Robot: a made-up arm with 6 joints.
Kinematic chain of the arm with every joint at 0, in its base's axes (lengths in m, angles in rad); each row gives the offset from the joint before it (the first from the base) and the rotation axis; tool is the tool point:
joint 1: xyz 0 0 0.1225 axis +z
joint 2: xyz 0 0 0 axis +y
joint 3: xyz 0 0 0.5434 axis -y
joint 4: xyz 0 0 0 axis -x
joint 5: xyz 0.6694 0 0 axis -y
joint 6: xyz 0 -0.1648 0 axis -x
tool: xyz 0 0 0
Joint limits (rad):
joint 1: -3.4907..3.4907
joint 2: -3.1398..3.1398
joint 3: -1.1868..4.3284
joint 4: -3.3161..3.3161
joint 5: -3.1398..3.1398
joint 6: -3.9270..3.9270
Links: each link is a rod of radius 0.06 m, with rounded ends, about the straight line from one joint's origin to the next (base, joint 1, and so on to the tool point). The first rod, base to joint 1, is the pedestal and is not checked.
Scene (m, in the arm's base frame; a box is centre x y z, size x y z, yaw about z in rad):
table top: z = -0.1
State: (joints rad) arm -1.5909 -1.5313 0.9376 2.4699 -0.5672 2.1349
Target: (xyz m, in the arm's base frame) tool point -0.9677 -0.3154 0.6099
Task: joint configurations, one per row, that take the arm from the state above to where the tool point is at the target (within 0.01 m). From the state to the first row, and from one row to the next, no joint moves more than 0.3 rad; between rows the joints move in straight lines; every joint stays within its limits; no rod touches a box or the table.
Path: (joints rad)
1: -1.3033 -1.5386 0.8844 2.4448 -0.5672 2.1349
2: -1.0157 -1.5459 0.8312 2.4197 -0.5672 2.1349
3: -0.7280 -1.5532 0.7779 2.3946 -0.5672 2.1349
4: -0.4404 -1.5605 0.7247 2.3695 -0.5672 2.1349
5: -0.1528 -1.5679 0.6715 2.3444 -0.5672 2.1349
6: 0.1348 -1.5752 0.6183 2.3194 -0.5672 2.1349
7: 0.4225 -1.5825 0.5651 2.2943 -0.5672 2.1349

